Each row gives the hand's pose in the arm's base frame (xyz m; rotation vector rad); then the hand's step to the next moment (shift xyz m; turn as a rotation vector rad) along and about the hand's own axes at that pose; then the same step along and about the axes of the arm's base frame.
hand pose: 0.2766 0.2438 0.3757 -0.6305 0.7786 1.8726
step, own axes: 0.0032 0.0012 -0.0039 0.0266 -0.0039 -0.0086
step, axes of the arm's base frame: -0.0020 -0.0014 -0.0046 -0.0061 0.0104 -0.0255
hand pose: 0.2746 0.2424 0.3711 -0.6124 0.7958 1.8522
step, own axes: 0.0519 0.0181 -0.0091 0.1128 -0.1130 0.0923
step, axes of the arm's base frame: -0.0360 0.0184 -0.0383 0.0553 0.1693 -0.0480
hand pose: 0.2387 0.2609 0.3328 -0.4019 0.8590 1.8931
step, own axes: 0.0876 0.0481 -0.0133 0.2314 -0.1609 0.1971
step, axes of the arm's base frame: -0.0843 0.0342 -0.0435 0.0516 0.3337 -0.0655
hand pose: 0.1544 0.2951 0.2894 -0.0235 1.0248 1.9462
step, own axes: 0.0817 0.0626 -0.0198 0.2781 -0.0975 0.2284
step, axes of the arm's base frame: -0.1005 0.0294 -0.0045 -0.0104 0.3720 -0.0223
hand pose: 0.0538 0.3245 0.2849 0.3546 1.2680 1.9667
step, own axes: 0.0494 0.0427 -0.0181 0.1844 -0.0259 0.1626
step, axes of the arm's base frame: -0.0630 0.0141 0.0206 -0.0175 0.2454 0.0241
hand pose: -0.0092 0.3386 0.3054 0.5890 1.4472 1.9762
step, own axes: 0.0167 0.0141 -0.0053 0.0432 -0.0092 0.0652
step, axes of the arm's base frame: -0.0185 0.0051 0.0118 0.0147 0.0766 0.0109
